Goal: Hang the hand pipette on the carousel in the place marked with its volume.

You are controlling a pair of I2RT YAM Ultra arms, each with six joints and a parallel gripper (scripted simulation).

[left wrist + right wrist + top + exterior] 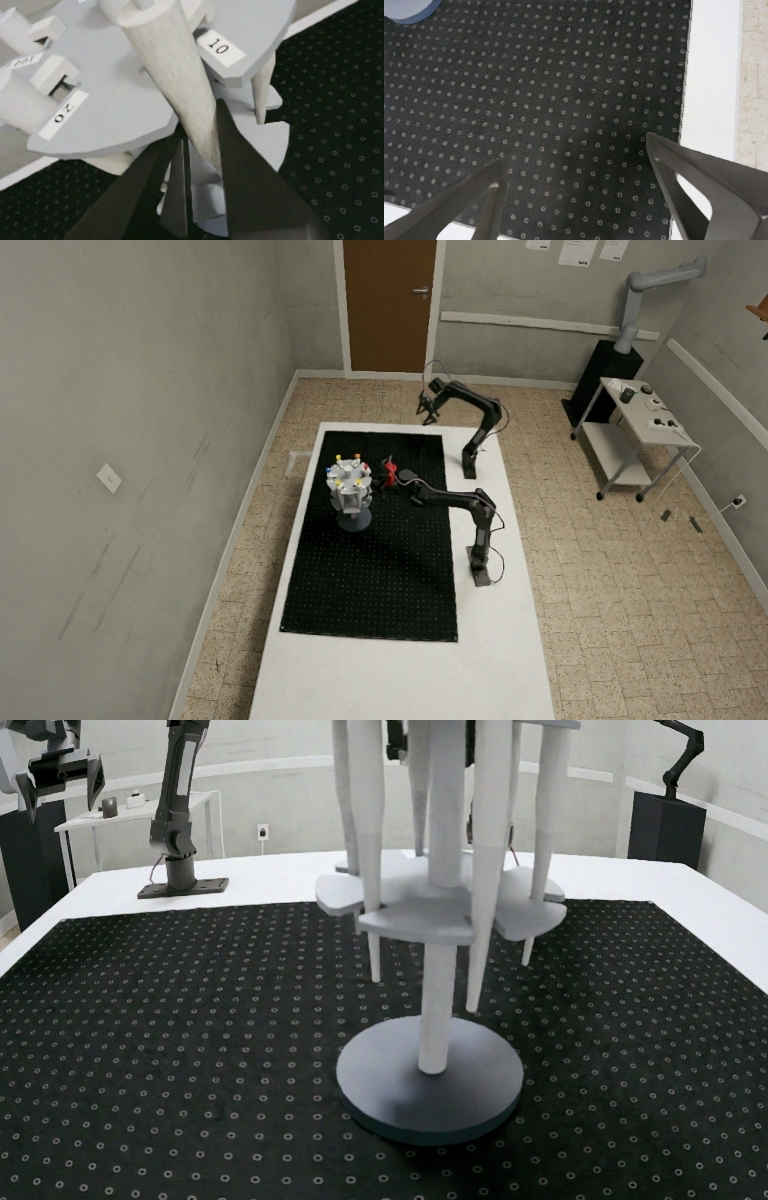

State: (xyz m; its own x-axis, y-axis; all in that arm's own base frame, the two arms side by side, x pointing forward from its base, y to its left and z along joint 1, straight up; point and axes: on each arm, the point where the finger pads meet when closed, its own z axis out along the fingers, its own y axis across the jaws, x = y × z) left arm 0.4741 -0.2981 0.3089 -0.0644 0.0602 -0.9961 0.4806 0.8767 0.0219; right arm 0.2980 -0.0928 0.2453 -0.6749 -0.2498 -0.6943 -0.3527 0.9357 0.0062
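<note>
Right now the white pipette is 10 mm ahead of my left hand, 10 mm to the right of it and 20 mm below it.
</note>
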